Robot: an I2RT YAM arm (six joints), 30 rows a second.
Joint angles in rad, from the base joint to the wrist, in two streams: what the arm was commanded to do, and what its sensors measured. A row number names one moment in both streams.
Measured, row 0: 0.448 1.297 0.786 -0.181 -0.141 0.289
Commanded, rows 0 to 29: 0.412 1.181 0.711 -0.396 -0.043 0.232; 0.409 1.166 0.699 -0.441 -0.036 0.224; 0.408 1.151 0.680 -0.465 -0.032 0.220; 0.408 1.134 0.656 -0.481 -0.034 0.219; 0.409 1.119 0.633 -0.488 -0.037 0.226; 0.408 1.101 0.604 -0.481 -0.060 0.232; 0.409 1.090 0.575 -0.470 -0.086 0.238; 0.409 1.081 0.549 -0.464 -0.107 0.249; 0.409 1.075 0.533 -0.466 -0.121 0.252; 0.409 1.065 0.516 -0.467 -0.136 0.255; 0.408 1.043 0.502 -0.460 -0.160 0.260; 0.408 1.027 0.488 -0.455 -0.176 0.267; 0.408 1.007 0.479 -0.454 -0.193 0.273; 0.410 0.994 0.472 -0.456 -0.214 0.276; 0.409 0.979 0.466 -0.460 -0.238 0.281; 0.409 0.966 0.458 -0.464 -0.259 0.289; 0.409 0.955 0.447 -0.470 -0.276 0.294; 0.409 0.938 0.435 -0.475 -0.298 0.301; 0.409 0.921 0.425 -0.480 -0.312 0.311; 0.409 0.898 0.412 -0.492 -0.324 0.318; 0.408 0.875 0.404 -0.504 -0.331 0.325; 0.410 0.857 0.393 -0.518 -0.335 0.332; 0.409 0.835 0.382 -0.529 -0.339 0.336; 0.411 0.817 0.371 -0.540 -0.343 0.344; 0.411 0.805 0.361 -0.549 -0.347 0.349; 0.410 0.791 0.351 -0.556 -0.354 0.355; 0.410 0.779 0.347 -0.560 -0.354 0.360; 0.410 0.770 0.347 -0.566 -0.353 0.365; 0.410 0.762 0.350 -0.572 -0.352 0.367; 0.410 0.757 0.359 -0.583 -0.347 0.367
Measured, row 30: 0.400 0.780 0.364 -0.617 -0.229 0.320
